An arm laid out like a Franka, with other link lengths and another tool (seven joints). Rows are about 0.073 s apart.
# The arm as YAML. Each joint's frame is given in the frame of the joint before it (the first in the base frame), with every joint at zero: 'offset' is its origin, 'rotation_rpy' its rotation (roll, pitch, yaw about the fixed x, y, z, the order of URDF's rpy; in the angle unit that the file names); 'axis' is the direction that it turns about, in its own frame. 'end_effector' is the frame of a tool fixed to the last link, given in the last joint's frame.
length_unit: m
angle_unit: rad
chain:
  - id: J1
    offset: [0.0, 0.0, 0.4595]
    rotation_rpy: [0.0, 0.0, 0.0]
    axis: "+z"
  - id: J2
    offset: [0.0, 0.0, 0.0]
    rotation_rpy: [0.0, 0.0, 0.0]
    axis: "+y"
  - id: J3
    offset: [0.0, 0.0, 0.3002]
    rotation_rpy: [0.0, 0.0, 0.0]
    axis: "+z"
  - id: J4
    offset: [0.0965, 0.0, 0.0]
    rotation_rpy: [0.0, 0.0, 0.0]
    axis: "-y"
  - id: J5
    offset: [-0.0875, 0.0, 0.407]
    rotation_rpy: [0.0, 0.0, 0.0]
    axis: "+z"
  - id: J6
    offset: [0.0, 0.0, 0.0]
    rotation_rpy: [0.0, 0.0, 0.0]
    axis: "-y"
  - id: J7
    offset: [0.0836, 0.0, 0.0]
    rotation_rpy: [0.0, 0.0, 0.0]
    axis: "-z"
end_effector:
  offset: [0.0, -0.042, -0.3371]
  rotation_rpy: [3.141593, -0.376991, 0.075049]
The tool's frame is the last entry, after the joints.
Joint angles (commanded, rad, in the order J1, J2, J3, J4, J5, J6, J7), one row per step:
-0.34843, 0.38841, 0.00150, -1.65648, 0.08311, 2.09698, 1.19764
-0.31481, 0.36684, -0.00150, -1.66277, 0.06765, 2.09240, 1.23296
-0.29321, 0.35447, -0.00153, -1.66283, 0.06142, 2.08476, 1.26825
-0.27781, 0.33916, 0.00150, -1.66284, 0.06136, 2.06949, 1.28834
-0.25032, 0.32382, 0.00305, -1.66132, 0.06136, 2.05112, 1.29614
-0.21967, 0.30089, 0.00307, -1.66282, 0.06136, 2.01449, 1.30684
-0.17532, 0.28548, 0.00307, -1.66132, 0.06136, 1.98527, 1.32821
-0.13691, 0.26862, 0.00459, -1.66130, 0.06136, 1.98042, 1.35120
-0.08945, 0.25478, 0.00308, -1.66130, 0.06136, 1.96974, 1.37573
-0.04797, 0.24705, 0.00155, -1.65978, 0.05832, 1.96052, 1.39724
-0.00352, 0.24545, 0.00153, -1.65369, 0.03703, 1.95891, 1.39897
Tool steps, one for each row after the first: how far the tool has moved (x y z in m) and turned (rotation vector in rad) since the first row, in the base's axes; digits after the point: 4 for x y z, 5 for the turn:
0.0050, 0.0169, 0.0111, -0.01474, -0.00382, 0.00291
0.0085, 0.0307, 0.0189, -0.01849, -0.00542, -0.00752
0.0097, 0.0442, 0.0281, -0.01558, -0.00519, -0.00842
0.0118, 0.0641, 0.0378, -0.01362, -0.00390, 0.01381
0.0073, 0.0867, 0.0498, -0.00844, 0.01089, 0.03601
0.0058, 0.1175, 0.0588, -0.00418, 0.02361, 0.06081
0.0100, 0.1438, 0.0695, -0.00486, 0.01275, 0.07800
0.0110, 0.1746, 0.0778, -0.00420, 0.01079, 0.10018
0.0106, 0.2003, 0.0829, -0.00608, 0.01212, 0.12026
0.0127, 0.2226, 0.0866, -0.02685, 0.00766, 0.16983

